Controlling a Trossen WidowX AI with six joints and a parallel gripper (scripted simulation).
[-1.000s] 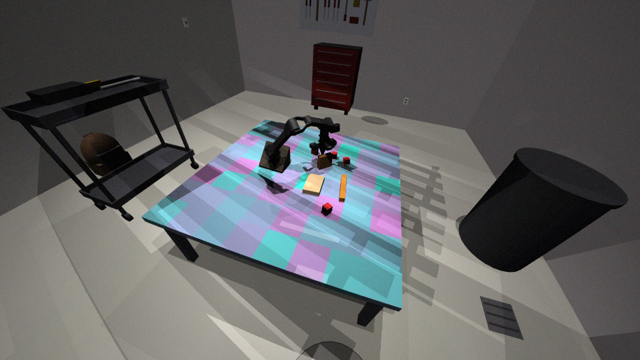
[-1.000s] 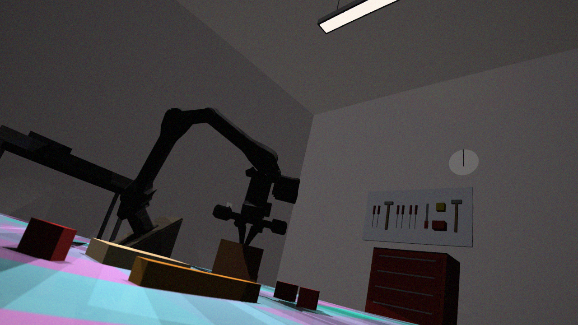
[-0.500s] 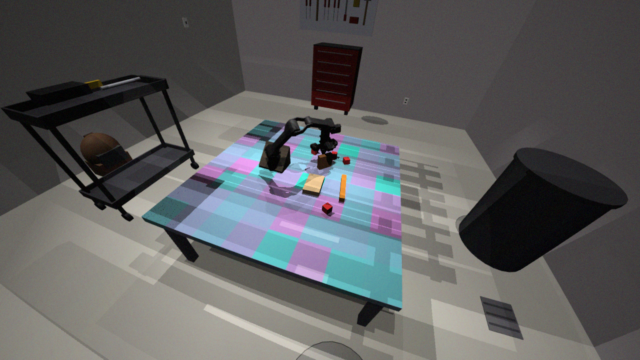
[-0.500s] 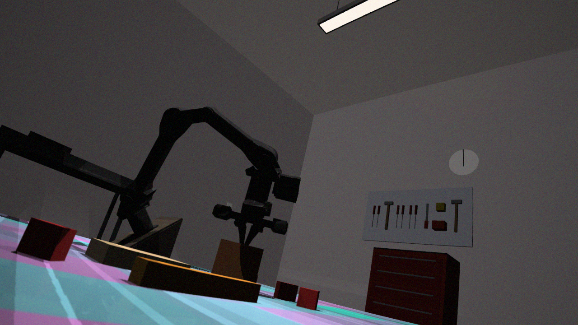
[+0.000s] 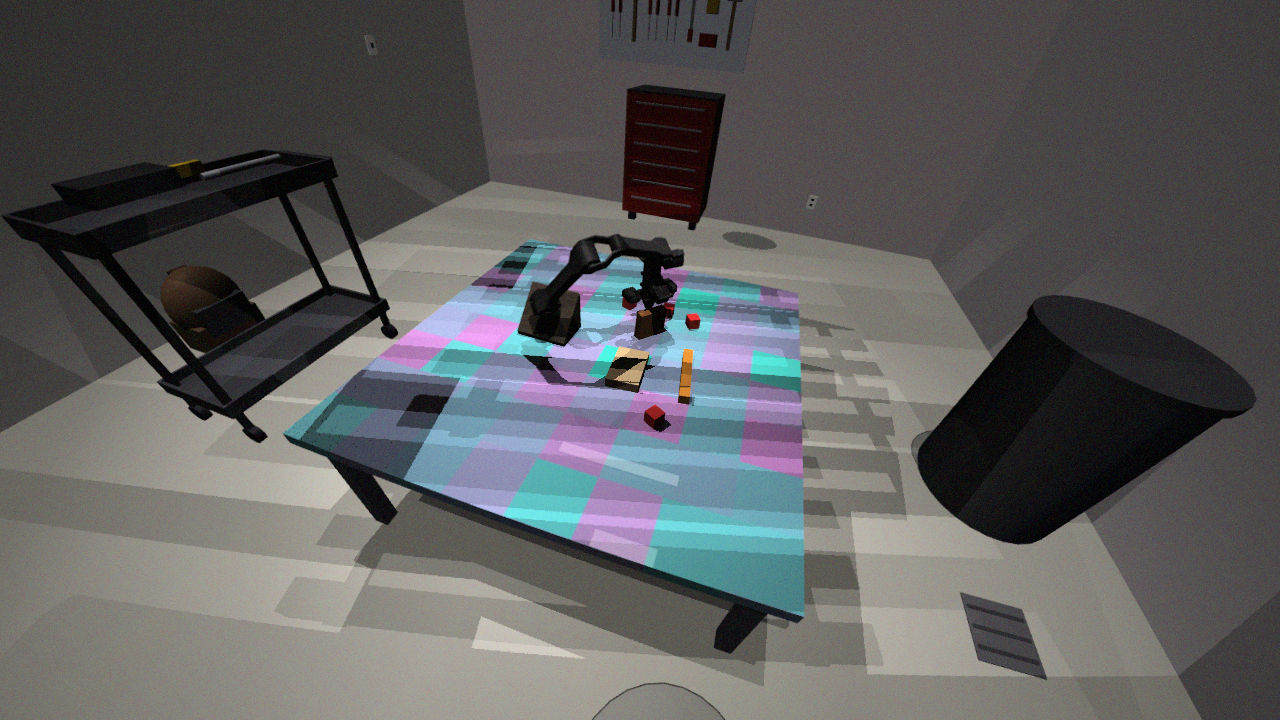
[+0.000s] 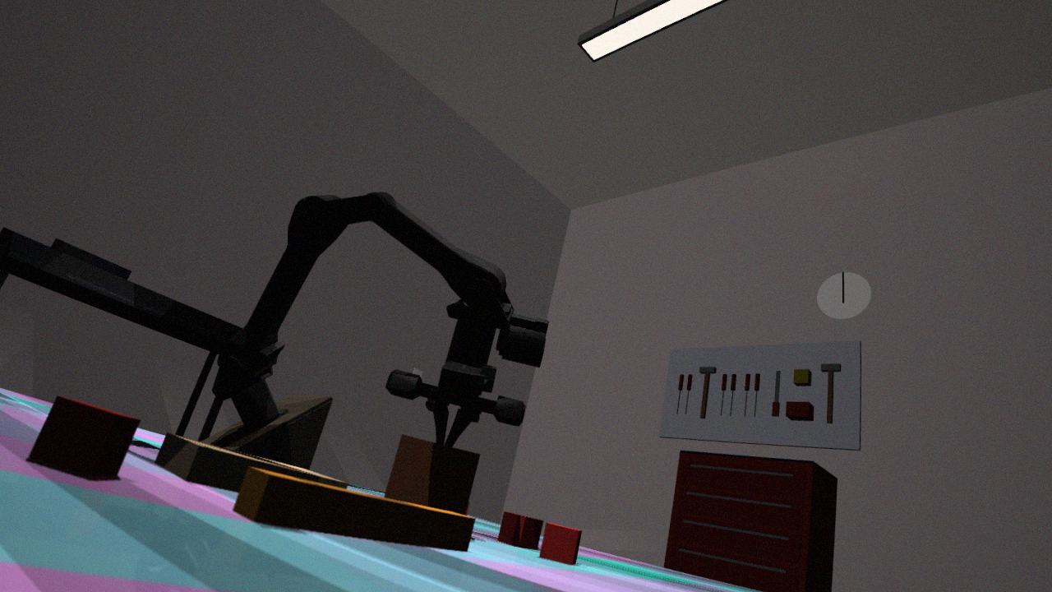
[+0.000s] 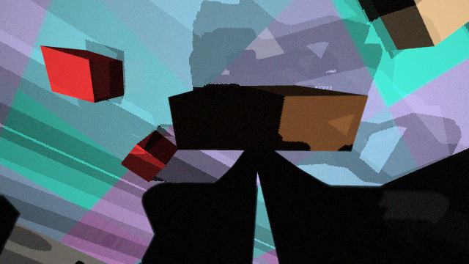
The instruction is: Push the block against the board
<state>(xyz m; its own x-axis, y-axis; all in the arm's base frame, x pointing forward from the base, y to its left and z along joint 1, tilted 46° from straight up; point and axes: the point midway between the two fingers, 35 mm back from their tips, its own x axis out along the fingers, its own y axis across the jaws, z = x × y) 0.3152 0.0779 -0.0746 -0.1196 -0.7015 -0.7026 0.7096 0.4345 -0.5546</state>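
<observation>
My gripper tip is 17 cm short of the long orange board, 21 cm to the left of it and 7 cm above it. The rest, counted from my gripper tip: wide tan block (1 cm behind, 23 cm to the right, 7 cm below); brown block (1 cm ahead, 2 cm to the right, 3 cm below).
</observation>
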